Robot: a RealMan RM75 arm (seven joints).
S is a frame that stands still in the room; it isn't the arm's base.
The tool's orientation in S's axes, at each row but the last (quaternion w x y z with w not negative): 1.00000, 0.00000, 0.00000, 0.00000; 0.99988, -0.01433, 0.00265, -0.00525; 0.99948, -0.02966, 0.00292, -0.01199; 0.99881, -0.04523, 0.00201, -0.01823; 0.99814, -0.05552, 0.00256, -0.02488; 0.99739, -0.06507, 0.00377, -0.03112; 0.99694, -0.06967, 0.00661, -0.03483; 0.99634, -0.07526, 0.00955, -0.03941
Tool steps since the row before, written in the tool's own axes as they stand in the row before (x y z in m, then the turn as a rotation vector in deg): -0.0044, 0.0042, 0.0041, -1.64, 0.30, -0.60; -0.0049, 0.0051, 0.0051, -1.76, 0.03, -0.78; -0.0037, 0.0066, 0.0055, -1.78, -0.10, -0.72; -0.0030, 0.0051, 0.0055, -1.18, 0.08, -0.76; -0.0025, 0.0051, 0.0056, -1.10, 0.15, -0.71; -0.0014, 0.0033, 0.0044, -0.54, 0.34, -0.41; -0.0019, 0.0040, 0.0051, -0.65, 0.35, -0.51; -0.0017, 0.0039, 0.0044, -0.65, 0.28, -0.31
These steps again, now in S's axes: -0.0044, 0.0042, 0.0041, -1.64, 0.30, -0.60; -0.0048, 0.0053, 0.0050, -1.76, 0.03, -0.77; -0.0035, 0.0070, 0.0051, -1.79, -0.10, -0.70; -0.0028, 0.0057, 0.0050, -1.18, 0.05, -0.76; -0.0022, 0.0058, 0.0050, -1.10, 0.13, -0.72; -0.0011, 0.0039, 0.0039, -0.52, 0.32, -0.45; -0.0015, 0.0048, 0.0045, -0.63, 0.32, -0.55; -0.0013, 0.0046, 0.0038, -0.63, 0.28, -0.34
